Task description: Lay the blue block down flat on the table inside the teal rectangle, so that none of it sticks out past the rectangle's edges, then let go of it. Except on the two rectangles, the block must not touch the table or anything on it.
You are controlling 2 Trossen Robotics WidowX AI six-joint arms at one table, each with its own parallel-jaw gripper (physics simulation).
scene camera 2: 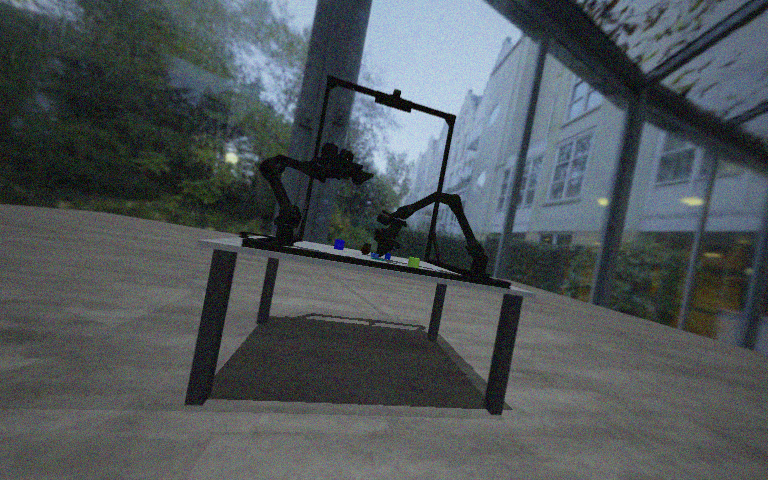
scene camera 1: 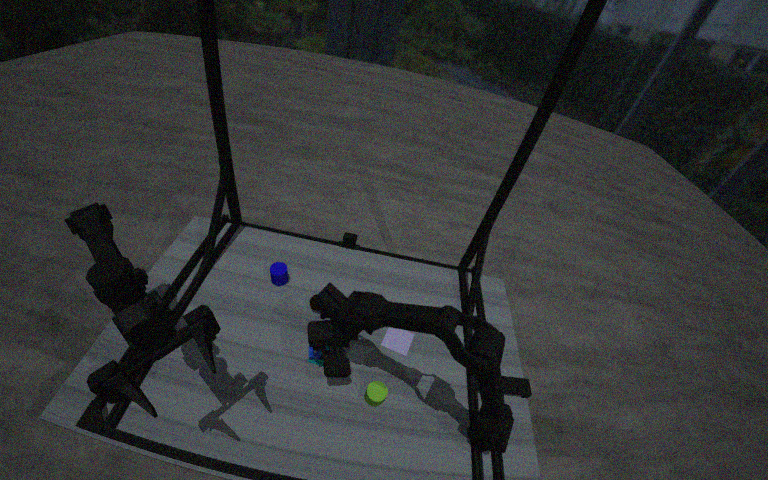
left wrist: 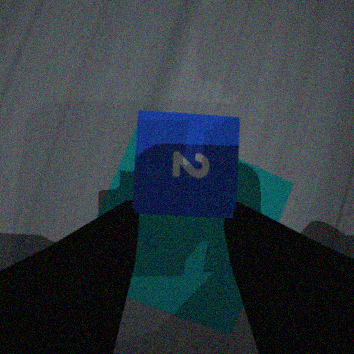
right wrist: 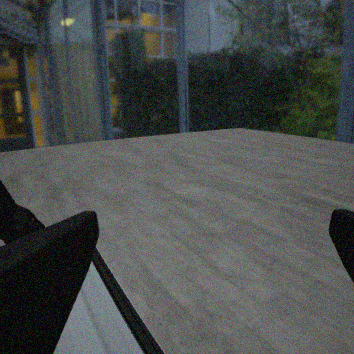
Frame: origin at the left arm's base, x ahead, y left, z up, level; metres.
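Where they show: left gripper, fingertip midpoint: [scene camera 2: 377, 256] [scene camera 1: 321, 352] [left wrist: 181, 212]; right gripper, fingertip midpoint: [scene camera 2: 368, 171] [scene camera 1: 186, 393] [right wrist: 214, 222]; left arm's base, origin of the base link: [scene camera 2: 477, 275] [scene camera 1: 484, 436]; right arm's base, origin of the base link: [scene camera 2: 283, 240].
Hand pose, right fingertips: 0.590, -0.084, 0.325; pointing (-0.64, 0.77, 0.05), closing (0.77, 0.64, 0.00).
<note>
Things, the pixels of their top centre, and the offset from my right fingertips, as dx, dy, dz. "spot": a spot on its surface instead.
- blue block, middle of its top: [left wrist: 187, 164] [scene camera 1: 315, 351] [scene camera 2: 375, 253] -0.190, -0.198, -0.316
- teal rectangle, surface spot: [left wrist: 160, 287] spot: -0.238, -0.190, -0.343
- lime green cylinder, middle of its top: [scene camera 1: 377, 391] [scene camera 2: 414, 257] -0.334, -0.069, -0.300
- dark blue cylinder, middle of its top: [scene camera 1: 278, 268] [scene camera 2: 340, 239] -0.087, -0.462, -0.290
- lilac rectangle, surface spot: [scene camera 1: 398, 341] spot: -0.432, -0.218, -0.343
- brown object, middle of its top: [scene camera 1: 318, 297] [scene camera 2: 366, 245] -0.206, -0.352, -0.294
- blue object, middle of its top: [scene camera 2: 388, 253] -0.309, -0.279, -0.313
The blue block [scene camera 1: 314, 353] [scene camera 2: 374, 255] [left wrist: 186, 175], marked "2", is between the fingers of my left gripper [scene camera 2: 380, 253] [left wrist: 181, 212], which is shut on it. The block is low over the teal rectangle [scene camera 1: 317, 362] [left wrist: 160, 287]. In the left wrist view its face looks level but turned relative to the rectangle, and its top edge shows beyond the rectangle's upper edge. The gap beneath the block is hidden. The left arm covers most of the rectangle in scene camera 1. My right gripper [scene camera 1: 184, 393] [right wrist: 214, 222] is open and empty, raised at the left of scene camera 1.
A lime green cylinder [scene camera 1: 376, 391] [scene camera 2: 414, 262] stands near the left gripper. A dark blue cylinder [scene camera 1: 279, 273] [scene camera 2: 339, 244] stands farther back. A lilac rectangle [scene camera 1: 398, 341] lies right of the left gripper. A brown object [scene camera 2: 366, 248] and another blue object [scene camera 2: 387, 256] stand close by.
</note>
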